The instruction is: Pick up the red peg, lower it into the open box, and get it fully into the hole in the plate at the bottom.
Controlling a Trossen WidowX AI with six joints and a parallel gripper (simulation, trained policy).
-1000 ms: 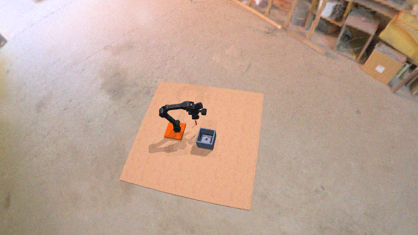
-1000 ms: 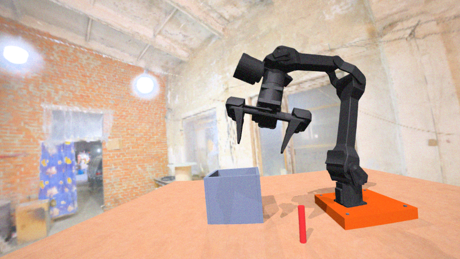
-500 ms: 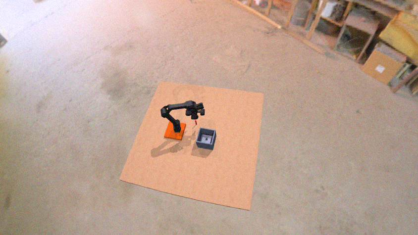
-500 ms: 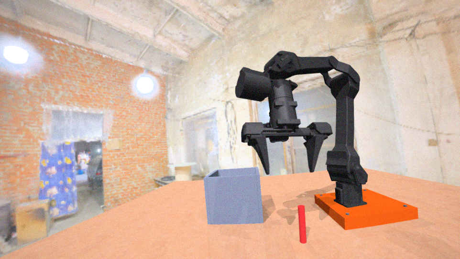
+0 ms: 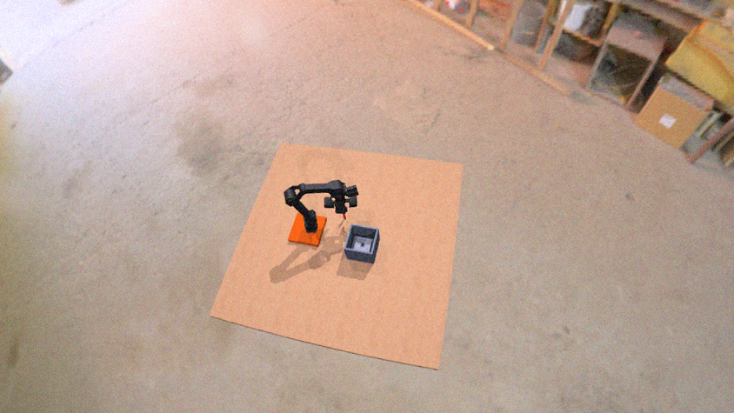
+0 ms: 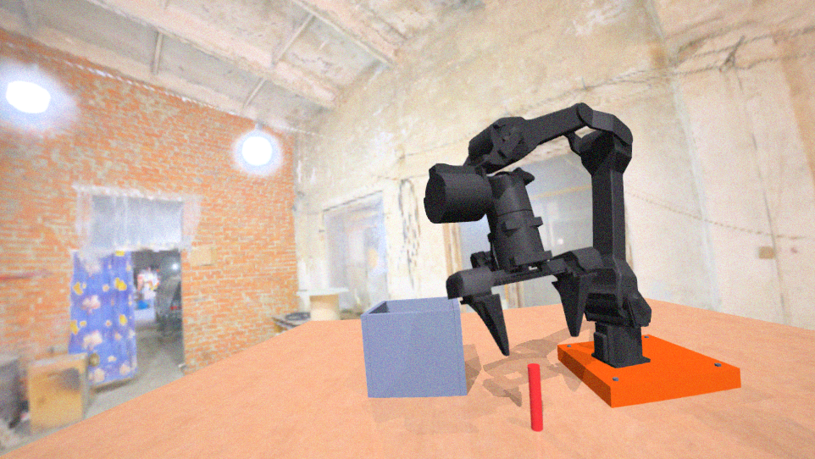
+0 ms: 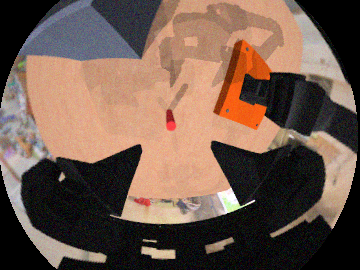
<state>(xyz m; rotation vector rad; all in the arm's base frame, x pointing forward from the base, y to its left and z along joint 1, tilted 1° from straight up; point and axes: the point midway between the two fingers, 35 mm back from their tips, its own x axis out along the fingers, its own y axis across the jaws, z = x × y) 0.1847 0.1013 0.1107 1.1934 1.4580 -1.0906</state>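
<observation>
The red peg is 70 mm below my gripper tip, 10 mm to the right of it and 10 mm ahead of it. Also, from my gripper tip: grey plate: 210 mm to the right, 140 mm ahead, 60 mm below.
</observation>
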